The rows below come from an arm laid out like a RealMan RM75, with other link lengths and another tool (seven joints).
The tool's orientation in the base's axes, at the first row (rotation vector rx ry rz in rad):
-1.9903 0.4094 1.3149
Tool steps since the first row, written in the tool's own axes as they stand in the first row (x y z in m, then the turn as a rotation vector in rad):
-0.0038 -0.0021 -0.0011 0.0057 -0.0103 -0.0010
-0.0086 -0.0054 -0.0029 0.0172 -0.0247 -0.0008
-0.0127 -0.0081 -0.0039 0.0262 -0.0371 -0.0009
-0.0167 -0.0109 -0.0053 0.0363 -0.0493 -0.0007
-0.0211 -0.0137 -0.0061 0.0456 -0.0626 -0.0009
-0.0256 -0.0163 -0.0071 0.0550 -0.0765 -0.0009
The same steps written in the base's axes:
0.0004 0.0003 0.0045 0.0093 0.0072 -0.0009
0.0015 0.0008 0.0104 0.0229 0.0187 -0.0058
0.0020 0.0015 0.0154 0.0343 0.0284 -0.0090
0.0029 0.0020 0.0203 0.0459 0.0382 -0.0134
0.0032 0.0029 0.0255 0.0581 0.0485 -0.0166
0.0035 0.0035 0.0308 0.0705 0.0593 -0.0197

